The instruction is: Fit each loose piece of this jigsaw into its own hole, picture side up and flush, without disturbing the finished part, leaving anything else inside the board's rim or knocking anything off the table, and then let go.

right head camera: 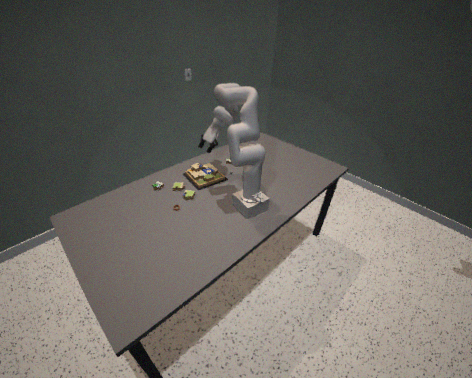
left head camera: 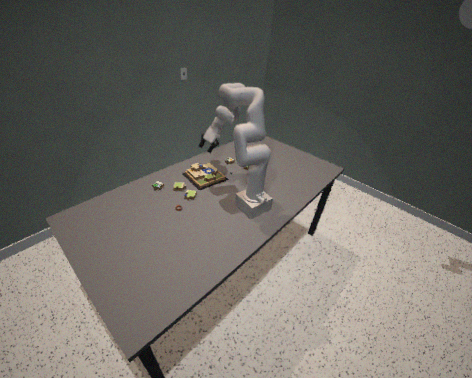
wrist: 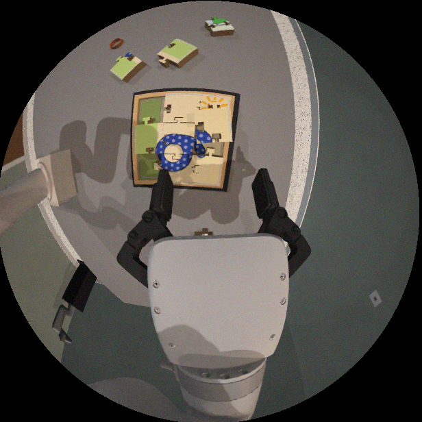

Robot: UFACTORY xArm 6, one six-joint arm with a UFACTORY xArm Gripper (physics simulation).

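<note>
The jigsaw board (left head camera: 201,187) (right head camera: 200,187) (wrist: 228,172) lies on the table. In the wrist view, a cream piece (wrist: 218,122) sits at its right side, seemingly raised, overlapping the sun picture; a bare strip of recess shows below it. Dark green recesses show at the board's upper left and lower left. Loose pieces lie outside: a green one (left head camera: 179,186) (right head camera: 178,186) (wrist: 178,51), a green one with blue (left head camera: 190,194) (right head camera: 189,194) (wrist: 127,66), a green-and-white one (left head camera: 158,185) (right head camera: 158,185) (wrist: 219,26), and another (left head camera: 230,160) (right head camera: 228,161) (wrist: 203,233). My gripper (left head camera: 205,148) (right head camera: 205,148) (wrist: 213,175) is open and empty, high above the table.
A small brown ring (left head camera: 178,207) (right head camera: 176,207) (wrist: 116,43) lies near the green pieces. A tiny dark object (left head camera: 231,173) (right head camera: 231,173) lies right of the board. Another small item (left head camera: 246,167) is partly hidden by the arm. The arm's base (left head camera: 254,203) (right head camera: 251,204) stands near the table's front edge.
</note>
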